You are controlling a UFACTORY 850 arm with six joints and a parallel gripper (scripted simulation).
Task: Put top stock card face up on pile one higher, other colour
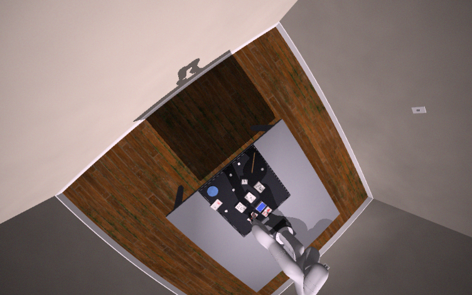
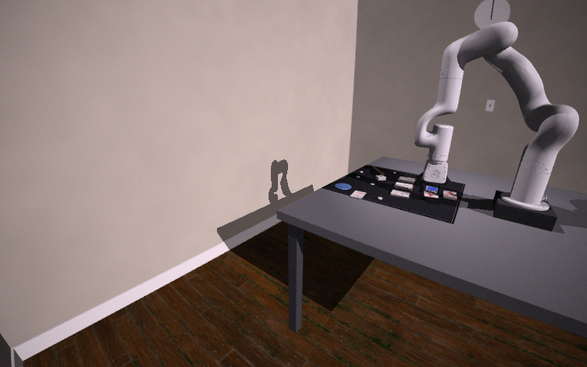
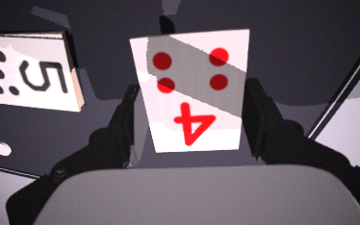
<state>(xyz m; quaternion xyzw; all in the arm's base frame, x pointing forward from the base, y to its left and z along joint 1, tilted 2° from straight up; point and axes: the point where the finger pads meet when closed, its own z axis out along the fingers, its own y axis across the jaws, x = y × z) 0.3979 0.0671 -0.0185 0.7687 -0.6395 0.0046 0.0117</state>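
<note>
The black 5 is 140 mm ahead of my hand, 10 mm to the left of it and 40 mm below it. From my hand the other things lie so: red 4: 90 mm behind, 120 mm to the right, 40 mm below; red 4 card: 10 mm below; black 2: 140 mm ahead, 110 mm to the right, 40 mm below.
</note>
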